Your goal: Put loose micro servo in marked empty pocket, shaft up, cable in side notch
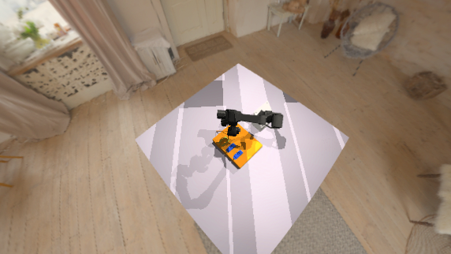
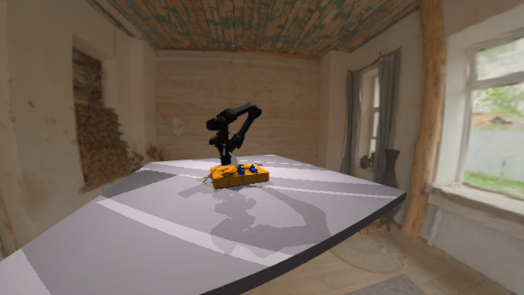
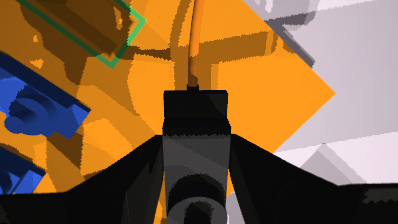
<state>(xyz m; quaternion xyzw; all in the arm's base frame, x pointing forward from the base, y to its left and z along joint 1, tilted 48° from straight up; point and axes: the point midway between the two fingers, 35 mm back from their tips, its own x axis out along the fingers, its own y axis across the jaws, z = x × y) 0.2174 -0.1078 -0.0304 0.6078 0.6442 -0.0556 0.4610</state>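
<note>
My gripper tip is now 70 mm to the right of the orange robot deck and 100 mm above it.
</note>
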